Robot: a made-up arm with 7 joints. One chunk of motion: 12 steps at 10 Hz.
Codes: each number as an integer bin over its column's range. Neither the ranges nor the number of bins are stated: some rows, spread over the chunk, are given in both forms.
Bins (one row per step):
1: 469 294 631 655 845 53 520
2: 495 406 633 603 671 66 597
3: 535 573 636 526 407 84 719
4: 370 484 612 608 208 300 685
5: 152 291 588 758 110 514 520
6: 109 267 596 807 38 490 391
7: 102 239 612 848 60 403 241
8: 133 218 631 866 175 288 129
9: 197 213 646 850 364 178 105
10: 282 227 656 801 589 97 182
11: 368 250 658 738 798 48 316
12: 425 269 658 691 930 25 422
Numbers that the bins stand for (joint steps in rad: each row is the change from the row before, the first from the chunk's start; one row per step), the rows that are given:
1: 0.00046 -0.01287 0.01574 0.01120 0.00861 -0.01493 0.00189
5: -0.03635 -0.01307 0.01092 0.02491 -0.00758 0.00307 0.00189
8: -0.03856 -0.01782 0.01574 0.03929 -0.00615 -0.00576 -0.00555
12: -0.00465 -0.01450 0.01877 0.01599 0.01048 -0.01602 0.00003
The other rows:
2: 0.00348 -0.00558 0.01597 0.00428 0.00478 -0.01442 0.00335
3: 0.00812 0.00528 0.01630 -0.00597 -0.00104 -0.01372 0.00567
4: -0.01104 -0.00051 0.01361 0.00494 -0.00542 -0.00529 0.00503
6: -0.04134 -0.01463 0.01182 0.03144 -0.00916 0.00213 -0.00056
7: -0.04216 -0.01645 0.01361 0.03690 -0.00868 -0.00127 -0.00342
9: -0.03113 -0.01814 0.01742 0.03716 -0.00198 -0.01005 -0.00600
10: -0.02126 -0.01723 0.01855 0.03064 0.00297 -0.01321 -0.00454
11: -0.01127 -0.01573 0.01877 0.02225 0.00757 -0.01513 -0.00199

